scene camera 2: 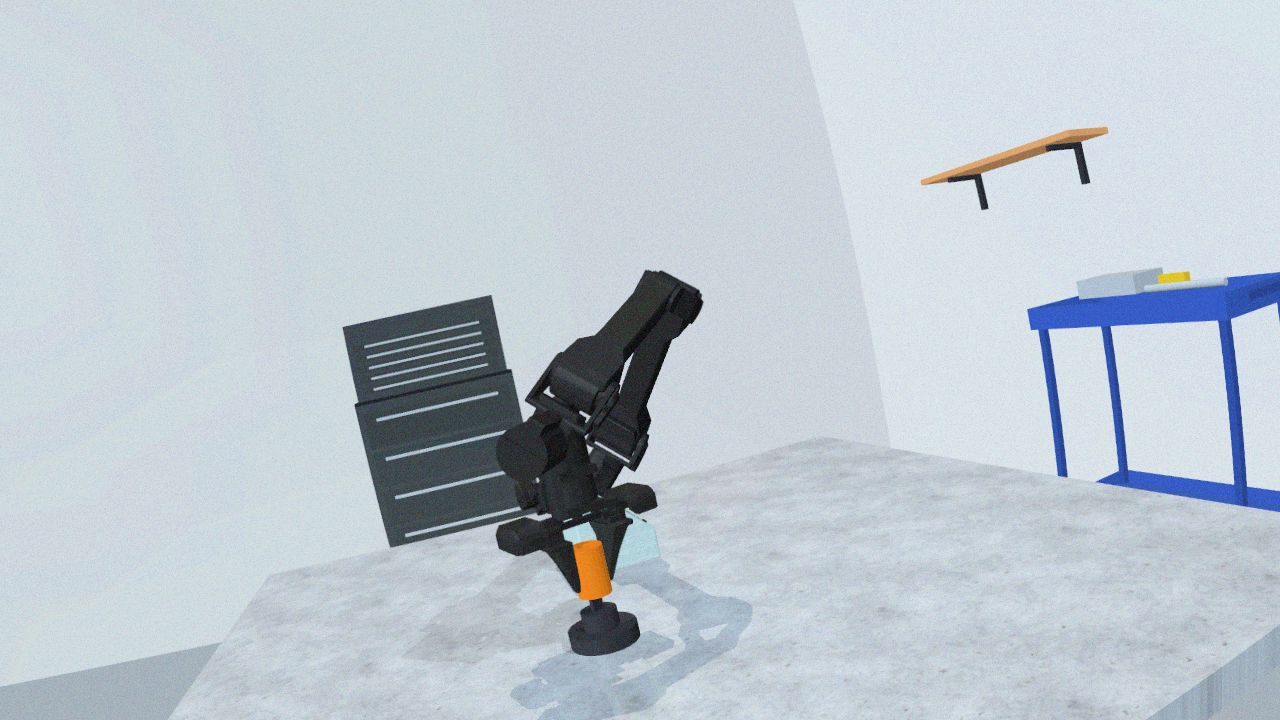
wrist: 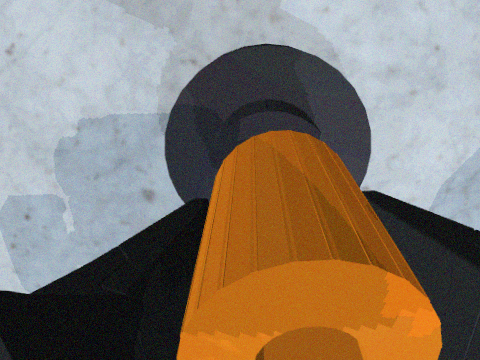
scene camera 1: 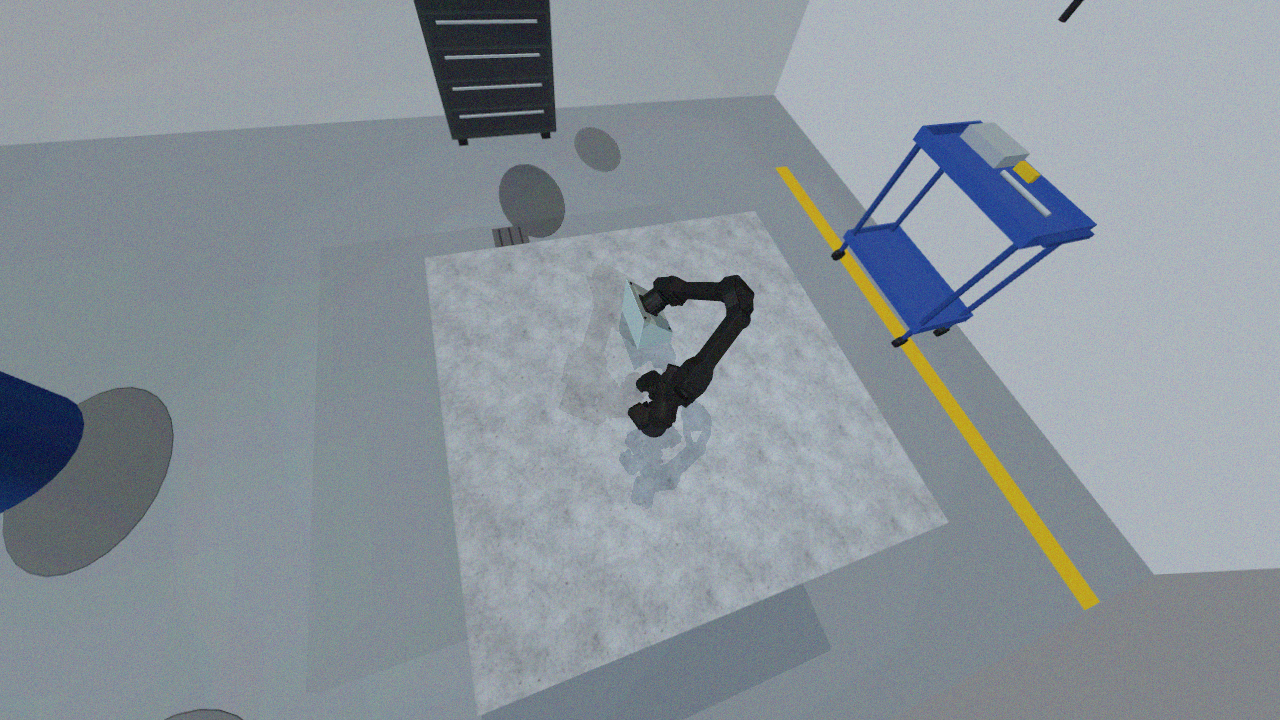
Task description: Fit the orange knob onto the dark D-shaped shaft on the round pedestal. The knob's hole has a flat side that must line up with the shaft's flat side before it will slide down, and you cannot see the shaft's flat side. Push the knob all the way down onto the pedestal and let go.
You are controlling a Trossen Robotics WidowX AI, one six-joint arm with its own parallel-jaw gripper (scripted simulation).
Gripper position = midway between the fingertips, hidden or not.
Observation:
My gripper [scene camera 2: 593,586] carries an orange knob [scene camera 2: 595,581]. Also in view: a dark round pedestal [scene camera 2: 603,630].
The orange knob is seen too in the wrist view [wrist: 292,253]. My gripper shows as well in the wrist view [wrist: 284,210] and in scene camera 1 [scene camera 1: 657,414]. The dark round pedestal is seen too in the wrist view [wrist: 260,88].

